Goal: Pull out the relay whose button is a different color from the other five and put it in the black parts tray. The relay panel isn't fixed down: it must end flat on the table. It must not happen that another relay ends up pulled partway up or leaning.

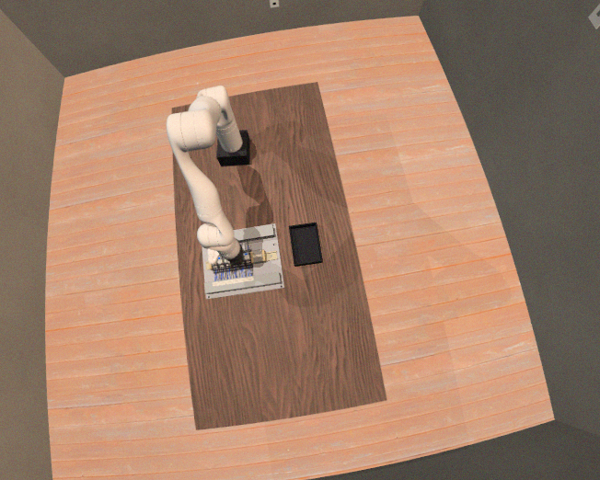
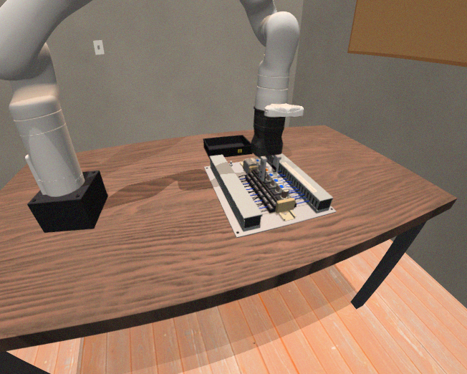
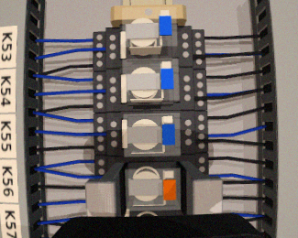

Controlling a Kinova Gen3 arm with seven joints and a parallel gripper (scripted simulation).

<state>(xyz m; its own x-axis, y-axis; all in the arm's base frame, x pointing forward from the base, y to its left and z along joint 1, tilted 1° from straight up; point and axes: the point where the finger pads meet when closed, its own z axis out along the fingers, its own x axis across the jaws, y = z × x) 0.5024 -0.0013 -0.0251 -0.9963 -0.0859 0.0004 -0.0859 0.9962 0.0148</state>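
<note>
Now: the grey relay 1 cm below my hand. The rest, counted from my hand: relay panel (2 cm to the left, 3 cm below); then black parts tray (5 cm behind, 29 cm to the left, 4 cm below).
</note>
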